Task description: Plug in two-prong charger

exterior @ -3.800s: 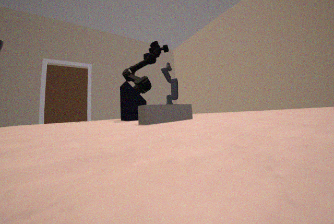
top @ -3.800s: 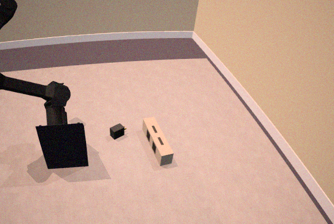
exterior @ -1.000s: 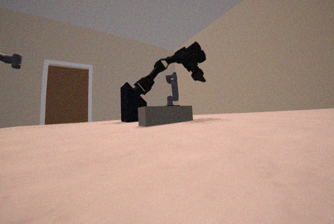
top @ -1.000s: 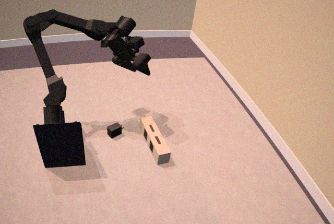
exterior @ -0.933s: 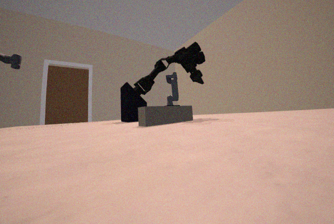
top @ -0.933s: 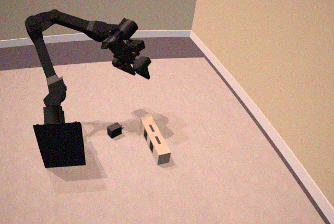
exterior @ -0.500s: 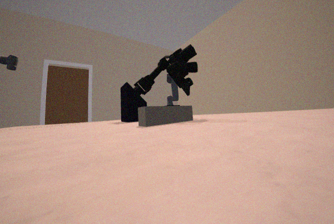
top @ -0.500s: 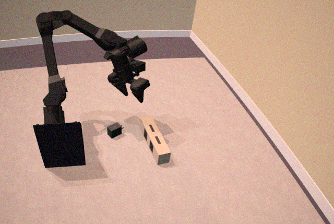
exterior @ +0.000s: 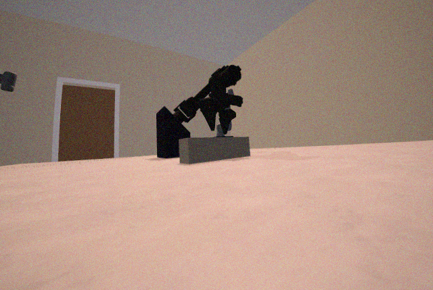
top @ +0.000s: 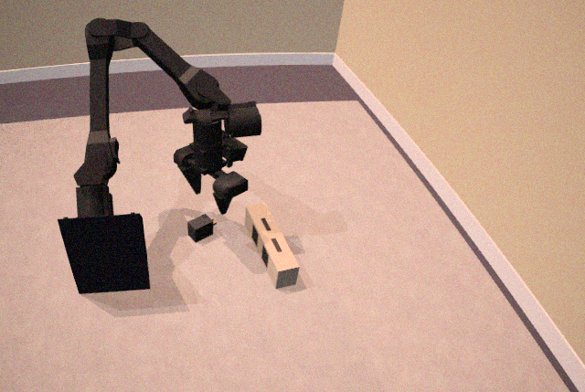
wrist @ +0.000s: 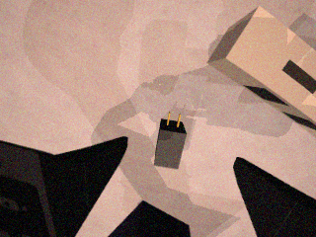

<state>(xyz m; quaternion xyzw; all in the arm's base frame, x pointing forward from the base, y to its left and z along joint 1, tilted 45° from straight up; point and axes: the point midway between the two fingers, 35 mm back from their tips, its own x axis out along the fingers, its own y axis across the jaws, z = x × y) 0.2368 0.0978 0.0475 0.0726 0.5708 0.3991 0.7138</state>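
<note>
The charger lies 6 cm below my gripper tip and 1 cm behind it.
</note>
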